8 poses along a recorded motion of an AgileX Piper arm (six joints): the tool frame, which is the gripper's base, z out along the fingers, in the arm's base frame.
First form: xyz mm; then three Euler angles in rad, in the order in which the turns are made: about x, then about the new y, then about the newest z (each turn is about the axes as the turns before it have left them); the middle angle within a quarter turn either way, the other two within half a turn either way.
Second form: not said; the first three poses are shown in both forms.
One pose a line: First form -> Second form
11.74, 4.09, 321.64, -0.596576, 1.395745, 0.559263 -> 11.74, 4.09, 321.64, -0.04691, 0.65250, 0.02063, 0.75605
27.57, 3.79, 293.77, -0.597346, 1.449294, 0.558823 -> 27.57, 3.79, 293.77, -0.03705, 0.66972, 0.00986, 0.74163
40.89, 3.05, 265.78, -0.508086, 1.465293, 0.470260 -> 40.89, 3.05, 265.78, -0.03087, 0.67309, 0.00417, 0.73891
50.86, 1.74, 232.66, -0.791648, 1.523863, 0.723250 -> 50.86, 1.74, 232.66, -0.03557, 0.69444, -0.01277, 0.71855
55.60, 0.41, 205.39, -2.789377, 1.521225, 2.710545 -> 55.60, 0.41, 205.39, -0.03454, 0.72254, -0.02117, 0.69014
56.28, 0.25, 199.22, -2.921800, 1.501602, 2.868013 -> 56.28, 0.25, 199.22, -0.02498, 0.73015, -0.01303, 0.68271
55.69, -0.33, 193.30, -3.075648, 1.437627, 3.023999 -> 55.69, -0.33, 193.30, -0.02253, 0.75215, -0.01391, 0.65845
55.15, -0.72, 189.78, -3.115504, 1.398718, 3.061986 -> 55.15, -0.72, 189.78, -0.02206, 0.76492, -0.01564, 0.64356
